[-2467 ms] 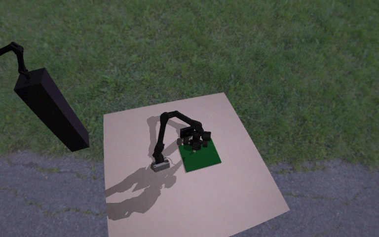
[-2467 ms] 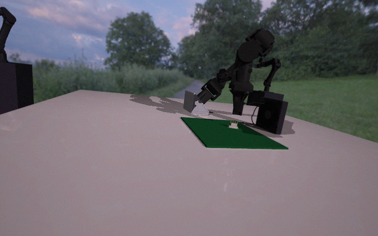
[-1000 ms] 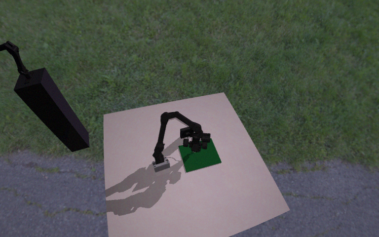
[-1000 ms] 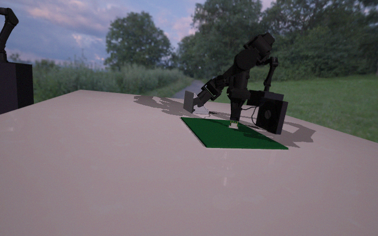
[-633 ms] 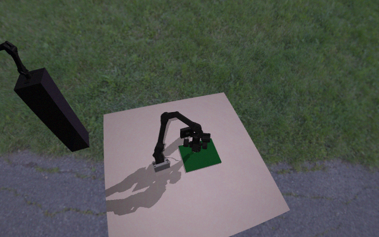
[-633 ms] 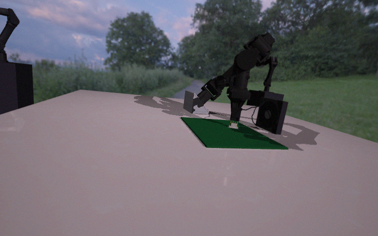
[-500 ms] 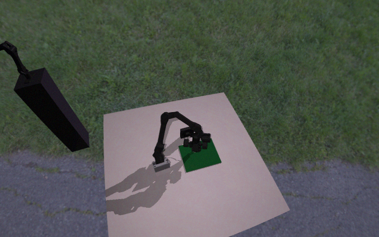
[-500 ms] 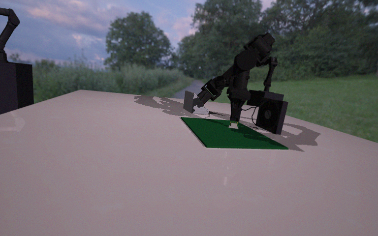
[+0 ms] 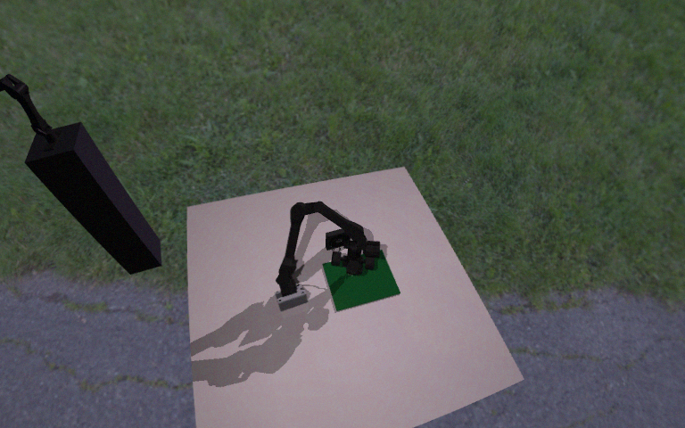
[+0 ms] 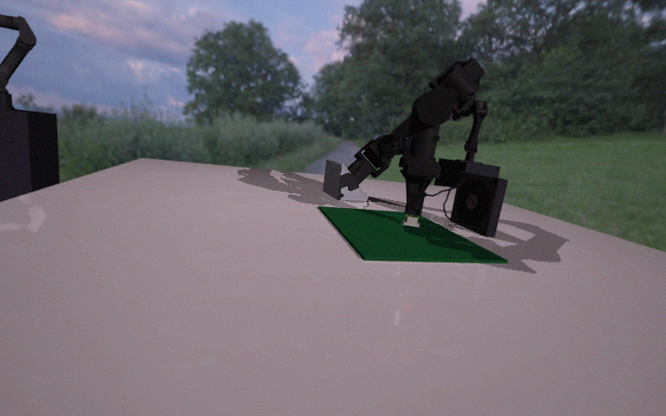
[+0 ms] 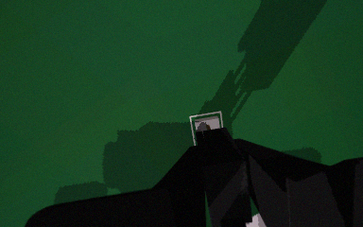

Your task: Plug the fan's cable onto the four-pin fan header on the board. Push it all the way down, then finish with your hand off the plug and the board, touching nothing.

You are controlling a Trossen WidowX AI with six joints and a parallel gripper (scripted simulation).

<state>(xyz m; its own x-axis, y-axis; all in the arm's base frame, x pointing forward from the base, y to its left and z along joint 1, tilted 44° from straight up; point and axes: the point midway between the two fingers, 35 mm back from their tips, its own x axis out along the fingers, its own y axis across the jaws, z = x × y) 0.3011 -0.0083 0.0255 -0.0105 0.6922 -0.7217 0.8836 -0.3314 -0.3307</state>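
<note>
Right now the pale fan header is 1 cm to the left of my gripper tip and 4 cm below it. The rest, counted from my gripper tip: black fan: 16 cm to the left, 2 cm above; then green board: 3 cm ahead, 4 cm to the right, 5 cm below; then black fan plug: 1 cm to the left, 1 cm above.
</note>
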